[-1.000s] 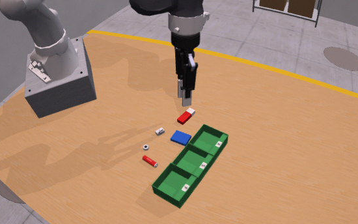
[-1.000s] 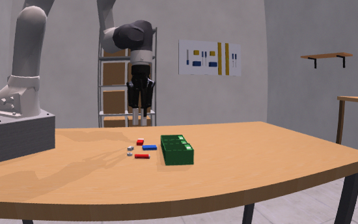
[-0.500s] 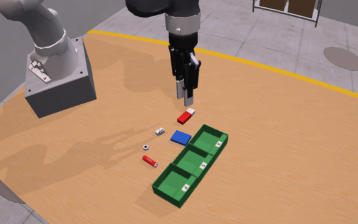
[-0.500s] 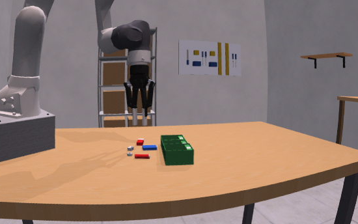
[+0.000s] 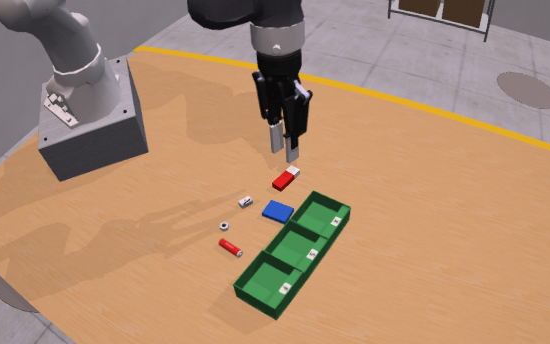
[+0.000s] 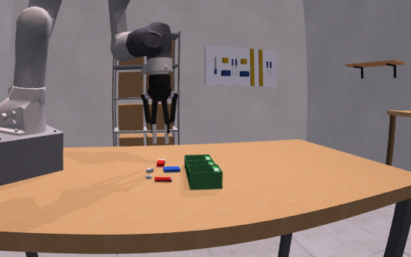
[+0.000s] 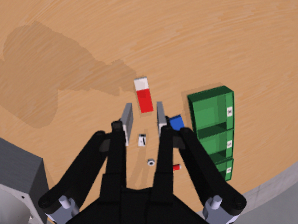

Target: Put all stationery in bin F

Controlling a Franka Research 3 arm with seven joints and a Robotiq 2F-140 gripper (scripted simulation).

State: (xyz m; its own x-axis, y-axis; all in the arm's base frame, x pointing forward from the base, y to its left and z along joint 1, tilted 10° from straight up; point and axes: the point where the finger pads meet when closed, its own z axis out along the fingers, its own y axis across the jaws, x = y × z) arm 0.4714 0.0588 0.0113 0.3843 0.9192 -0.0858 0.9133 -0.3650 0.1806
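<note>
Now: hand 100 mm above the eraser and 10 mm to the right of it. From my hand the other things lie so: flat blue block 100 mm below, 90 mm to the right, 20 mm ahead; metal nut 160 mm to the right, 100 mm below, 60 mm behind; white sharpener-like piece 100 mm below, 90 mm to the right, 50 mm behind.
</note>
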